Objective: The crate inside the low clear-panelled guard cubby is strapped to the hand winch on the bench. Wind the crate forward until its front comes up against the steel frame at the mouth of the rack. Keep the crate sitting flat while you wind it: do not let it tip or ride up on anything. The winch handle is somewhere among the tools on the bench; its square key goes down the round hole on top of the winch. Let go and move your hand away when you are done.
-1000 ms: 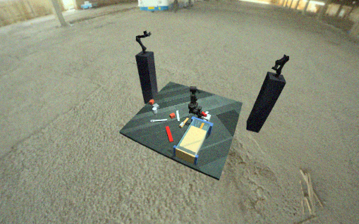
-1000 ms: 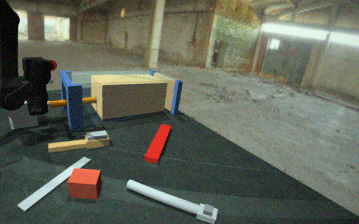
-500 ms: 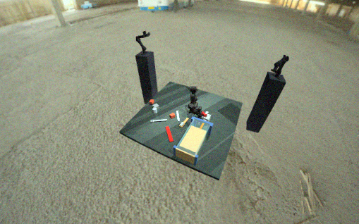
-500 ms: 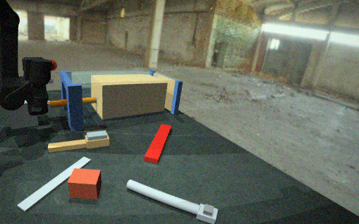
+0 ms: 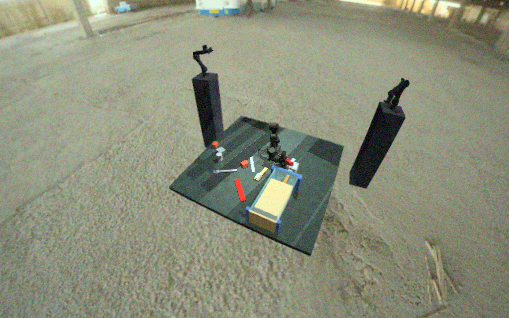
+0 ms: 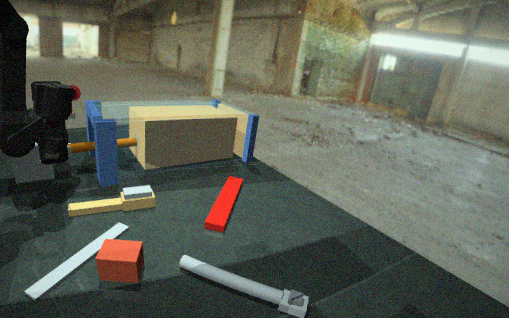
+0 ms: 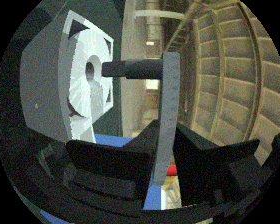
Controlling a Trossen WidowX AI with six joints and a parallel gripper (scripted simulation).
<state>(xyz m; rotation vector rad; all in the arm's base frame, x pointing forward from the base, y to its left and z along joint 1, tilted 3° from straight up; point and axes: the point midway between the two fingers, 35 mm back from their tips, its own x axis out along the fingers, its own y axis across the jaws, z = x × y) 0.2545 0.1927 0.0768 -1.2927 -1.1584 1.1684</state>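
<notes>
My gripper tip is now 10 mm short of the winch handle, 10 mm to the left of it and 10 mm below it. Also, from my gripper tip: wooden-handled tool (90 mm ahead, 250 mm to the right, 130 mm below); then winch (70 mm behind, 10 mm to the right, 120 mm below); then red knob (50 mm ahead, 20 mm to the right, 40 mm above).
</notes>
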